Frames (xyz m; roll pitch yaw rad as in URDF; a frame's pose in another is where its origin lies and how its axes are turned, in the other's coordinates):
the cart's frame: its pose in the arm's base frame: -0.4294 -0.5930 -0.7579 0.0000 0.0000 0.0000
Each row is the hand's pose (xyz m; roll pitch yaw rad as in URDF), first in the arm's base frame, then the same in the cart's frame.
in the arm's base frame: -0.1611 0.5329 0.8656 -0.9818 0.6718 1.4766
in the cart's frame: 0.2683 1.1259 1.6235 -0.9818 0.6718 1.4766
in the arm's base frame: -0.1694 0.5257 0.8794 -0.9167 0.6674 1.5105
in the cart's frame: 0.2600 1.1187 1.6373 -0.9167 0.6674 1.5105
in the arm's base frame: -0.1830 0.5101 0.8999 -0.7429 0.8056 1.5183
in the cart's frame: 0.2464 1.1031 1.6578 -0.7429 0.8056 1.5183
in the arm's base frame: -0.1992 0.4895 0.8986 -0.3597 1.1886 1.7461
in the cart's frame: 0.2302 1.0825 1.6565 -0.3597 1.1886 1.7461
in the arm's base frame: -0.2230 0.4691 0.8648 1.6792 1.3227 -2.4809
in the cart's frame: 0.2064 1.0621 1.6227 1.6792 1.3227 -2.4809
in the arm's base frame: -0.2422 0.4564 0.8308 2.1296 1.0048 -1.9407
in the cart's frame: 0.1872 1.0494 1.5887 2.1296 1.0048 -1.9407
